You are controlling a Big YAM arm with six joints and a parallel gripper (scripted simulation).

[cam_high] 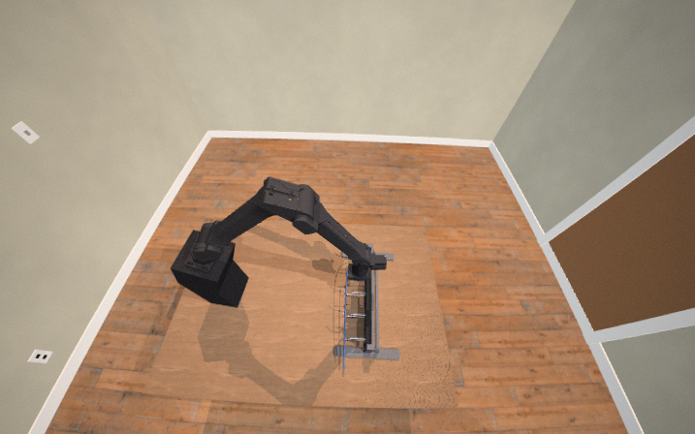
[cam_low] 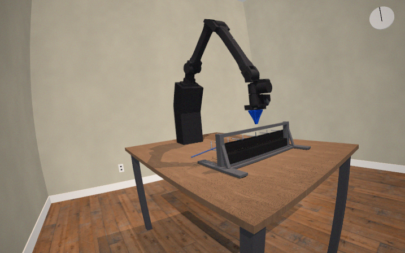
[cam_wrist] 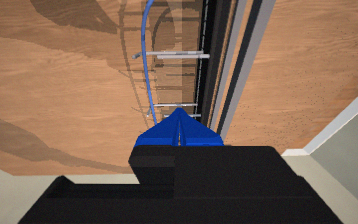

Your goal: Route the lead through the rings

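The grey rack is 6 cm ahead of my hand, 4 cm to the right of it and 9 cm below it.
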